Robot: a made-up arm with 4 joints.
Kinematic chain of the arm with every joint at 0, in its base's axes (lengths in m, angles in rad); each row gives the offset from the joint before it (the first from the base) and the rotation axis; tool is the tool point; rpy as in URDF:
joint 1: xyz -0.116 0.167 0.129 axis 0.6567 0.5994 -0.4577
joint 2: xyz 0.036 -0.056 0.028 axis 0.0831 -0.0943 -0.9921
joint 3: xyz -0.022 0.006 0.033 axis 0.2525 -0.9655 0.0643
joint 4: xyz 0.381 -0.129 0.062 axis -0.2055 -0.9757 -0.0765
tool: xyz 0.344 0.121 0.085 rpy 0 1.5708 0
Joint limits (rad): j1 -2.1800..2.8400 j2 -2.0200..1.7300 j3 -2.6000..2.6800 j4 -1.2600..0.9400
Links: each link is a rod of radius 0.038 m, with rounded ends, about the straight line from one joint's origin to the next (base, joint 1, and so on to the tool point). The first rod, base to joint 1, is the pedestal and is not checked.
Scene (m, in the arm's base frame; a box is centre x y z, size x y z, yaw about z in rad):
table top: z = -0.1
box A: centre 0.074 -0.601 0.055 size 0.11 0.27 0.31 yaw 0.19
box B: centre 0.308 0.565 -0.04 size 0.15 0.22 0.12 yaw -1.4
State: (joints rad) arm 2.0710 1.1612 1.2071 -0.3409
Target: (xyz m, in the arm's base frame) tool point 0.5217 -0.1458 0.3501
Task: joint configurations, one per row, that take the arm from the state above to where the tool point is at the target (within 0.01 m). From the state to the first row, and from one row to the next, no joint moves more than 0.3 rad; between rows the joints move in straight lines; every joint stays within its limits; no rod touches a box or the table.
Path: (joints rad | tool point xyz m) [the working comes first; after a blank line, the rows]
Joints at the target: 0.6538 -0.1394 0.8849 -0.7693
Straight joint move there: touches box A.

1: 1.8614 0.8940 1.4825 -0.3766 | -0.1859 -0.6242 0.1538
2: 1.6517 0.6269 1.7579 -0.4123 | -0.1173 -0.5799 0.3776
3: 1.4421 0.3597 2.0333 -0.4480 | -0.1861 -0.4828 0.5564
4: 1.2450 0.2349 1.7462 -0.5283 | -0.0286 -0.5388 0.4676
5: 1.0479 0.1101 1.4591 -0.6087 | 0.1787 -0.5019 0.4123
6: 0.8509 -0.0146 1.1720 -0.6890 | 0.3797 -0.3638 0.3820
7: 0.6538 -0.1394 0.8849 -0.7693 | 0.5217 -0.1458 0.3501

